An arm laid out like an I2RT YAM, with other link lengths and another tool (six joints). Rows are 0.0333 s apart.
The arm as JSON. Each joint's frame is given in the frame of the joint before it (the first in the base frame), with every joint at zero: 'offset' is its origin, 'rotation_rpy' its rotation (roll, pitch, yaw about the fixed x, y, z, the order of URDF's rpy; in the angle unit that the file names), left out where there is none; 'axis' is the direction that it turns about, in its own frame. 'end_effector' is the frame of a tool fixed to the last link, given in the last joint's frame.
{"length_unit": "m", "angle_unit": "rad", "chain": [
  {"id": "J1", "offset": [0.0, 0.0, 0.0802], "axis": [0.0, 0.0, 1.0]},
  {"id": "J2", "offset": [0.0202, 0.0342, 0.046], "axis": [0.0, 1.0, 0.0]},
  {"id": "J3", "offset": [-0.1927, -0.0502, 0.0], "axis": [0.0, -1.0, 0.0]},
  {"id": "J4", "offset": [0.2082, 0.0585, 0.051], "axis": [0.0, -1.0, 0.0]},
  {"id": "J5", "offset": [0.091, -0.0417, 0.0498], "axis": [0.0, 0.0, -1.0]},
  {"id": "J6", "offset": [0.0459, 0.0, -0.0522], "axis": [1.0, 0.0, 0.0]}
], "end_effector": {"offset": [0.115, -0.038, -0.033], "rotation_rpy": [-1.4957, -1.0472, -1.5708]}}
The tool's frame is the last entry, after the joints.
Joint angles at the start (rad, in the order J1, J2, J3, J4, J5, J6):
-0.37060 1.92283 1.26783 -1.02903 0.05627 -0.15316
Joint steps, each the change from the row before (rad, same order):
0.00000 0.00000 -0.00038 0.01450 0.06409 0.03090
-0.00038 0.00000 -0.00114 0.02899 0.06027 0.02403
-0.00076 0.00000 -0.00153 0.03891 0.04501 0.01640
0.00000 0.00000 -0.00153 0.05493 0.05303 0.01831
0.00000 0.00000 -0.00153 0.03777 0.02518 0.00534
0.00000 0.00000 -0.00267 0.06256 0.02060 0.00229
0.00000 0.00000 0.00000 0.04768 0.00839 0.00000
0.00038 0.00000 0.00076 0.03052 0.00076 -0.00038
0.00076 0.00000 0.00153 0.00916 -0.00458 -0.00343
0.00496 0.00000 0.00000 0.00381 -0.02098 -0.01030
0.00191 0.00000 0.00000 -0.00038 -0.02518 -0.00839
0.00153 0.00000 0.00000 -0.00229 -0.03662 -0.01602
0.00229 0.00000 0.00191 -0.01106 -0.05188 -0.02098
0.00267 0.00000 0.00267 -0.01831 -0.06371 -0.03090
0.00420 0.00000 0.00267 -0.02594 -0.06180 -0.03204
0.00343 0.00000 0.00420 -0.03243 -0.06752 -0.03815
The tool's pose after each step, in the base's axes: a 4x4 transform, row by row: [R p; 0 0 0 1], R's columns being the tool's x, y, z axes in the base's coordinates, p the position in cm. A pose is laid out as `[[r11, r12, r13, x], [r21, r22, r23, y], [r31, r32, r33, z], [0, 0, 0, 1]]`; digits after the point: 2 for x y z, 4 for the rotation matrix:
[[0.7177, -0.6913, -0.0834, 19.09], [-0.6949, -0.7187, -0.0225, -13.85], [-0.0444, 0.0741, -0.9963, -2.09], [0, 0, 0, 1]]
[[0.7045, -0.7054, -0.0777, 19.33], [-0.7096, -0.6988, -0.0899, -14.87], [0.0091, 0.1184, -0.9929, -1.86], [0, 0, 0, 1]]
[[0.6934, -0.7182, -0.0583, 19.86], [-0.7176, -0.6810, -0.1458, -15.76], [0.0650, 0.1429, -0.9876, -1.74], [0, 0, 0, 1]]
[[0.6774, -0.7351, -0.0274, 20.70], [-0.7223, -0.6575, -0.2144, -16.86], [0.1396, 0.1650, -0.9764, -1.55], [0, 0, 0, 1]]
[[0.6688, -0.7435, -0.0034, 21.33], [-0.7204, -0.6469, -0.2503, -17.48], [0.1839, 0.1698, -0.9682, -1.46], [0, 0, 0, 1]]
[[0.6554, -0.7541, 0.0428, 22.48], [-0.7142, -0.6372, -0.2898, -18.23], [0.2458, 0.1593, -0.9561, -1.41], [0, 0, 0, 1]]
[[0.6435, -0.7611, 0.0818, 23.46], [-0.7082, -0.6325, -0.3137, -18.74], [0.2905, 0.1439, -0.9460, -1.34], [0, 0, 0, 1]]
[[0.6352, -0.7646, 0.1091, 24.15], [-0.7042, -0.6313, -0.3250, -19.01], [0.3174, 0.1296, -0.9394, -1.29], [0, 0, 0, 1]]
[[0.6353, -0.7629, 0.1204, 24.45], [-0.7011, -0.6350, -0.3243, -19.04], [0.3239, 0.1216, -0.9383, -1.29], [0, 0, 0, 1]]
[[0.6461, -0.7515, 0.1331, 24.79], [-0.6945, -0.6512, -0.3059, -18.73], [0.3166, 0.1052, -0.9427, -1.44], [0, 0, 0, 1]]
[[0.6548, -0.7422, 0.1428, 25.01], [-0.6917, -0.6646, -0.2826, -18.40], [0.3046, 0.0863, -0.9486, -1.64], [0, 0, 0, 1]]
[[0.6698, -0.7263, 0.1544, 25.27], [-0.6854, -0.6848, -0.2477, -17.93], [0.2857, 0.0601, -0.9564, -1.91], [0, 0, 0, 1]]
[[0.6911, -0.7036, 0.1652, 25.52], [-0.6762, -0.7102, -0.1958, -17.19], [0.2551, 0.0236, -0.9666, -2.24], [0, 0, 0, 1]]
[[0.7208, -0.6712, 0.1731, 25.73], [-0.6589, -0.7410, -0.1295, -16.24], [0.2152, -0.0207, -0.9764, -2.60], [0, 0, 0, 1]]
[[0.7517, -0.6366, 0.1721, 25.77], [-0.6368, -0.7686, -0.0615, -15.19], [0.1714, -0.0634, -0.9832, -2.90], [0, 0, 0, 1]]
[[0.7844, -0.5975, 0.1668, 25.72], [-0.6077, -0.7940, 0.0139, -14.02], [0.1241, -0.1123, -0.9859, -3.15], [0, 0, 0, 1]]

